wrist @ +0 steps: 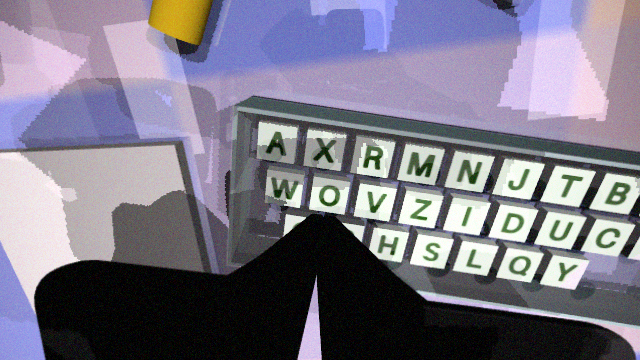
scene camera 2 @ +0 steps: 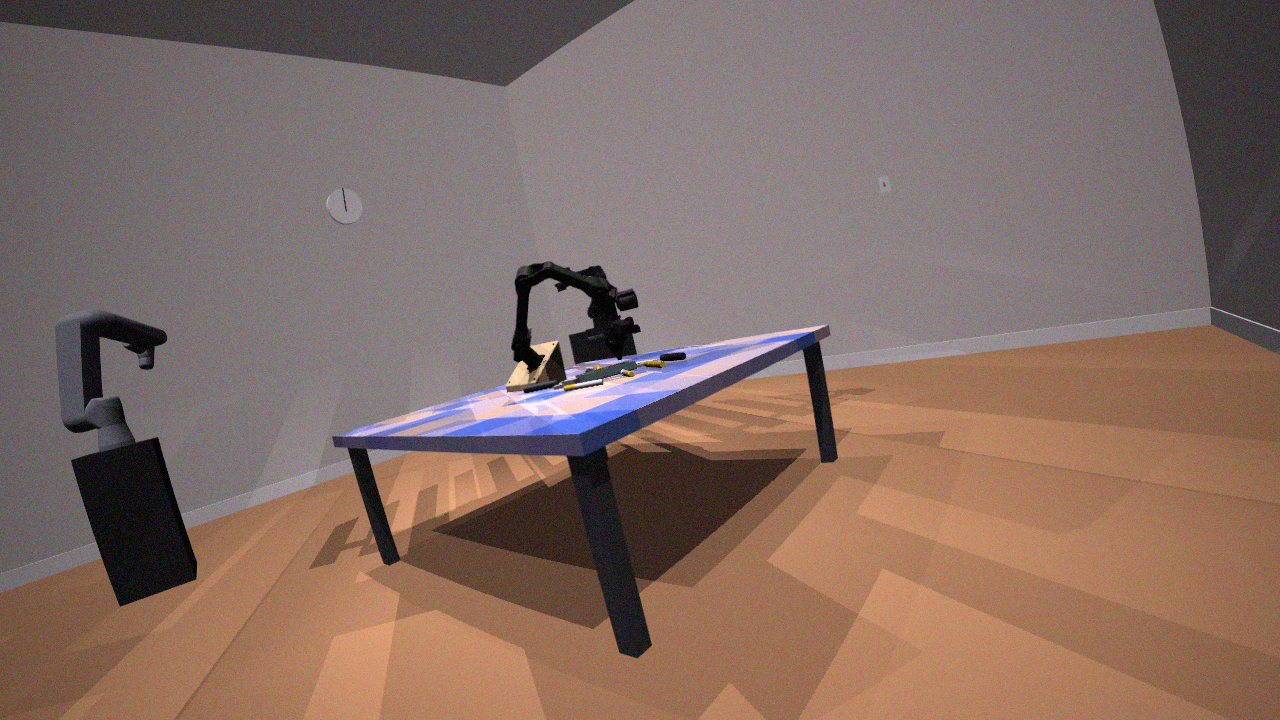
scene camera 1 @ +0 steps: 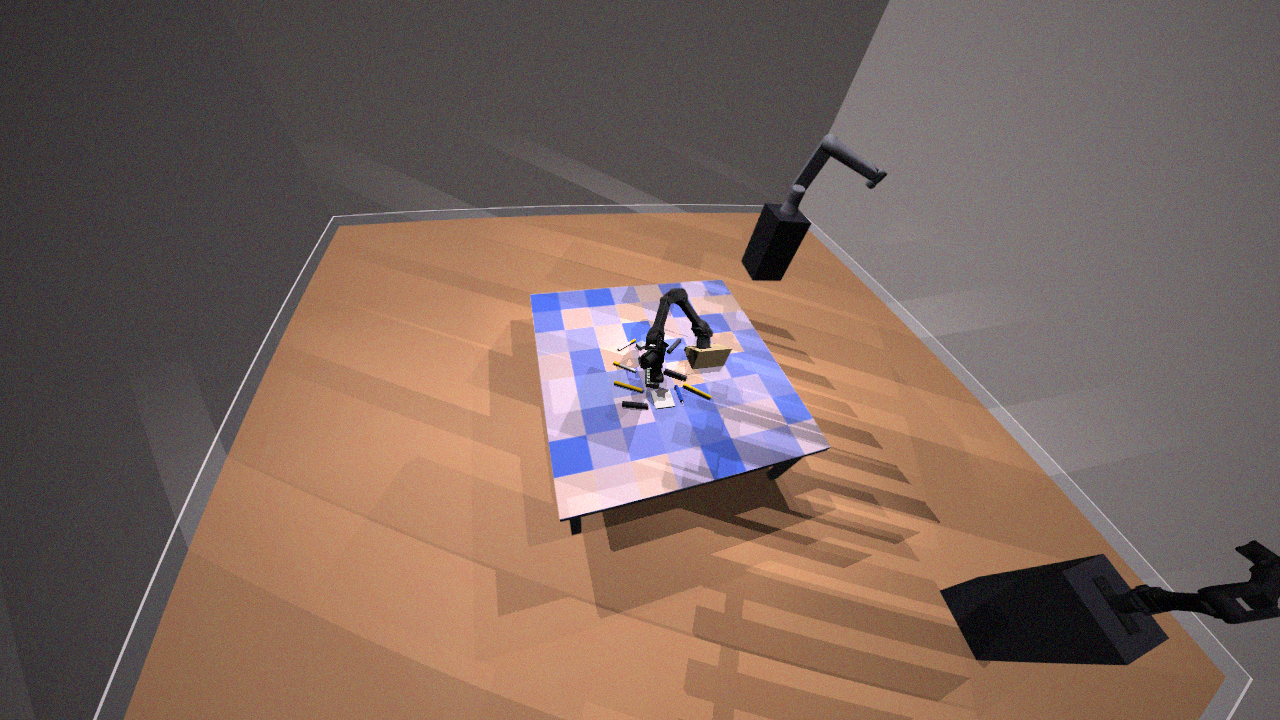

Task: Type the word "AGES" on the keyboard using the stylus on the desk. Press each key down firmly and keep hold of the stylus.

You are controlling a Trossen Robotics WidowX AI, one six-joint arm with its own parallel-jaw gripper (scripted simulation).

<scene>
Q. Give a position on a white pad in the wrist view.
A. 134,203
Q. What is the gripper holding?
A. Nothing.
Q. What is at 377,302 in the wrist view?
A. The gripper.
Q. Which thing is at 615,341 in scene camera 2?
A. The gripper.
</scene>
